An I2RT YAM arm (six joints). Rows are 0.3 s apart.
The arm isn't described. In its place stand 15 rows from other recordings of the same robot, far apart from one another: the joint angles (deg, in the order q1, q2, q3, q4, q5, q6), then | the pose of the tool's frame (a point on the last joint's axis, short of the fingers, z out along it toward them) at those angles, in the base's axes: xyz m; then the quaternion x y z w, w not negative.
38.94 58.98 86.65 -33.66 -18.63 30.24 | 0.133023 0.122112 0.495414 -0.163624 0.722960 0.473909 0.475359
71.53 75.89 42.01 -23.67 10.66 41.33 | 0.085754 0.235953 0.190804 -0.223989 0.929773 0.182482 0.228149
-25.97 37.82 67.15 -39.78 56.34 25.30 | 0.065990 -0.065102 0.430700 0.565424 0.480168 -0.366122 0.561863
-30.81 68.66 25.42 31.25 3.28 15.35 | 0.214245 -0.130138 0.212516 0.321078 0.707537 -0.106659 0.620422
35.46 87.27 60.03 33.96 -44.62 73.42 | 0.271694 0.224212 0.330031 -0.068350 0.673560 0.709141 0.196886
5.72 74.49 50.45 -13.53 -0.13 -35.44 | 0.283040 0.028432 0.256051 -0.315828 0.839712 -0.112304 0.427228
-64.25 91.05 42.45 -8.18 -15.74 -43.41 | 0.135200 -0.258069 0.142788 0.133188 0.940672 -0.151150 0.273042
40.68 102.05 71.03 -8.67 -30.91 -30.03 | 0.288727 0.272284 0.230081 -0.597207 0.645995 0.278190 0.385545
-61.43 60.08 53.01 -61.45 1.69 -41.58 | 0.084666 -0.157678 0.269732 0.172028 0.967200 -0.154854 0.104642
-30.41 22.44 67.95 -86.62 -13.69 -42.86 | -0.007210 0.014001 0.359700 -0.147039 0.893193 -0.158106 0.394447
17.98 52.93 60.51 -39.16 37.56 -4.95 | 0.180656 0.035814 0.362409 -0.010283 0.841108 -0.226759 0.490930
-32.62 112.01 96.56 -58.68 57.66 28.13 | 0.317754 -0.239079 0.261328 0.496173 0.714904 -0.481966 0.102137
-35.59 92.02 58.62 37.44 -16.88 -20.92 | 0.310697 -0.209644 0.300174 -0.020404 0.682550 -0.254443 0.684812
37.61 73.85 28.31 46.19 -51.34 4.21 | 0.186803 0.179002 0.235334 -0.477148 0.518446 0.513255 0.490013
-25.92 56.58 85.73 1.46 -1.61 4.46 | 0.138634 -0.066265 0.561389 0.118010 0.481226 -0.154877 0.854698
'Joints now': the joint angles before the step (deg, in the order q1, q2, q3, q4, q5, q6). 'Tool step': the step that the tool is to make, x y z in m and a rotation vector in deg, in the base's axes. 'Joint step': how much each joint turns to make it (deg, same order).
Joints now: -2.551 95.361 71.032 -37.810 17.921 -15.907
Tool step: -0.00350 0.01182 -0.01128 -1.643 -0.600 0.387
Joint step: 2.197 -0.442 -3.271 3.184 2.287 0.881
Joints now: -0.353 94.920 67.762 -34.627 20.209 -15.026
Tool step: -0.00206 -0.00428 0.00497 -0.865 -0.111 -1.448
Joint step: -0.616 -0.606 0.448 -1.056 1.154 0.347
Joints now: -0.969 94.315 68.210 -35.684 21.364 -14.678
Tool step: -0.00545 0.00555 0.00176 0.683 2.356 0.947
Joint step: 0.882 -0.537 0.344 -3.336 -0.619 0.259
